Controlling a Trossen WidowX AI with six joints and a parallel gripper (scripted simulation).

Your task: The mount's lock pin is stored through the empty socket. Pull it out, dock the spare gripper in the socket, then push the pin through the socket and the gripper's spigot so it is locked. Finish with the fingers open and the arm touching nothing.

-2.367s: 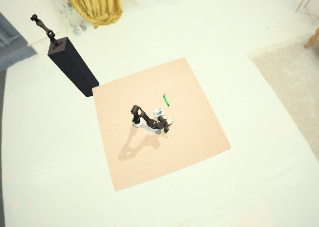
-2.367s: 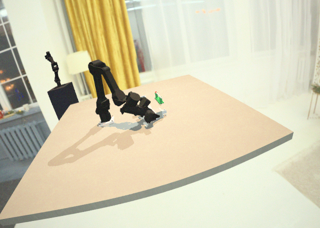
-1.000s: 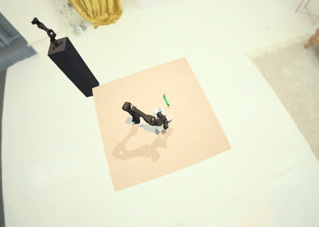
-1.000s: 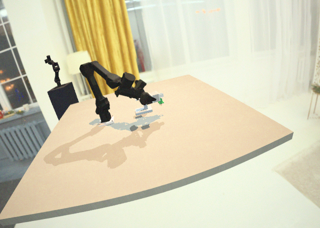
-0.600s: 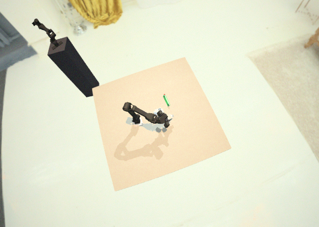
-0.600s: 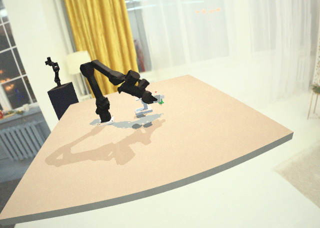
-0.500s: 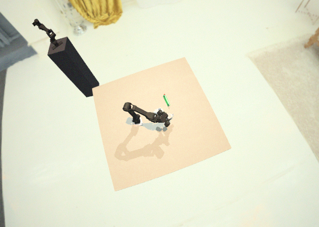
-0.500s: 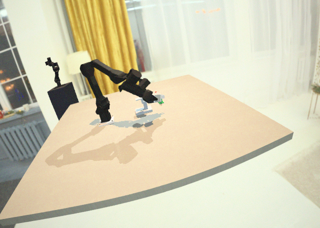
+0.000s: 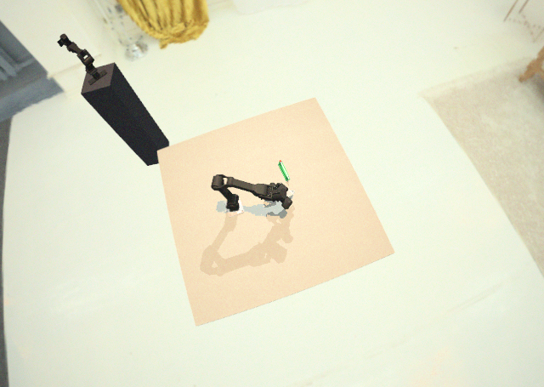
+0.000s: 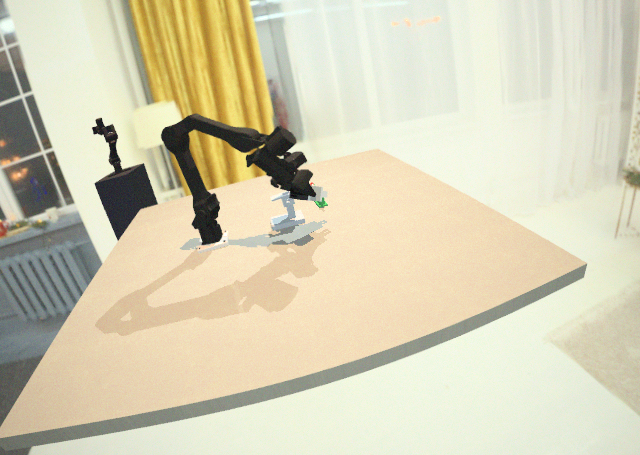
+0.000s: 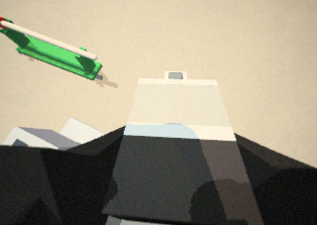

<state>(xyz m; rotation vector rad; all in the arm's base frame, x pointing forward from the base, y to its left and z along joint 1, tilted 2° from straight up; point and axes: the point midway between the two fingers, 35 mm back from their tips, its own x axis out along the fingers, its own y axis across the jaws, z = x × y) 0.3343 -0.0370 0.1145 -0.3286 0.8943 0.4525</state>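
Right now the green cradle is 2 cm ahead of my gripper tip, 22 cm to the left of it and 8 cm below it. Round my gripper tip: spare gripper: 1 cm above; then grey mount: 9 cm behind, 8 cm to the left, 6 cm below.
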